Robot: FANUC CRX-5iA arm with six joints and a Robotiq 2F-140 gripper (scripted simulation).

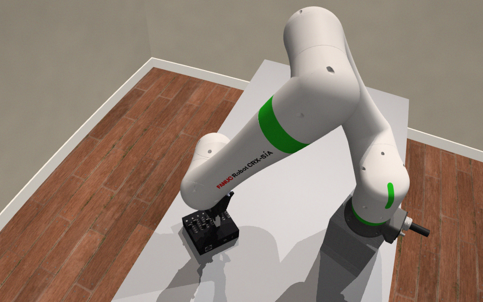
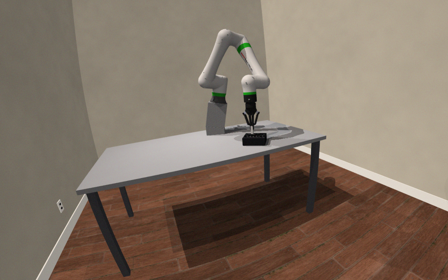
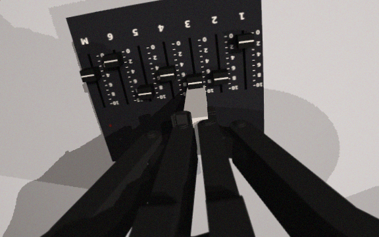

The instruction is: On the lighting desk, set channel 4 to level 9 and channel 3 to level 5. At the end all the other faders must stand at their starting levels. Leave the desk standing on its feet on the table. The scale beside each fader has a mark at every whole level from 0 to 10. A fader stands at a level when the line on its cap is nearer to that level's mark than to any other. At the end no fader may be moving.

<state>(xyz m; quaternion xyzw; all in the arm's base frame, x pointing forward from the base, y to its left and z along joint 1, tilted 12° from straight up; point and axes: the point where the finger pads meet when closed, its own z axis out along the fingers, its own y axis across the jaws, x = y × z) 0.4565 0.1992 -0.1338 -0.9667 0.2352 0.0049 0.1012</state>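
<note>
The channel 2 cap is 10 mm ahead of my hand, 30 mm to the right of it and 30 mm below it. From my hand the other things lie so: channel 5 fader: 30 mm ahead, 30 mm to the left, 30 mm below; channel 4 fader: 40 mm ahead, 10 mm to the left, 30 mm below; channel 3 cap: 20 mm ahead, 10 mm to the right, 30 mm below.
</note>
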